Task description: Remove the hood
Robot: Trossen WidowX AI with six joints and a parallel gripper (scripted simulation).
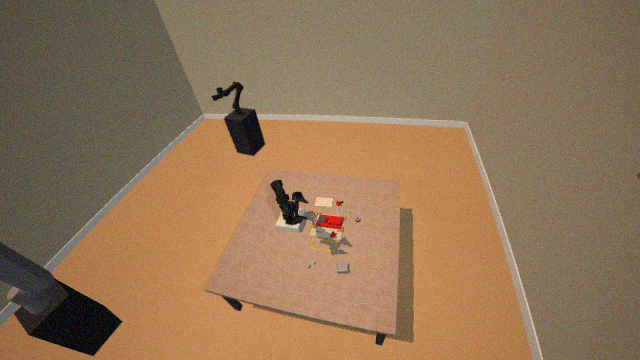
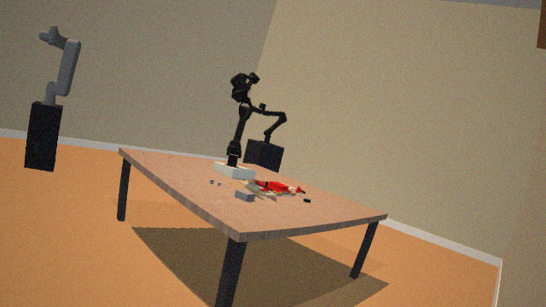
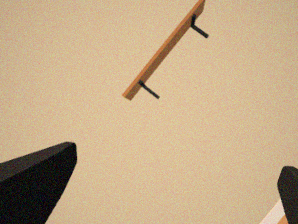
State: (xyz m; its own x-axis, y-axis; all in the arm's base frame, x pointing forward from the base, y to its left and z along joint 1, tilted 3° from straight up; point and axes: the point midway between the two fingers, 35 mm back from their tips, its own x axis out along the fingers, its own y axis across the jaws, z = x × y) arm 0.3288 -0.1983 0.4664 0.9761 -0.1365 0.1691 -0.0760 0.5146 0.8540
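Right now my gripper tip is 51 cm above the red hood, 34 cm to the right of it and 1 cm past it. Also, from my gripper tip: beige sheet (55 cm below, 52 cm to the left, 18 cm behind).
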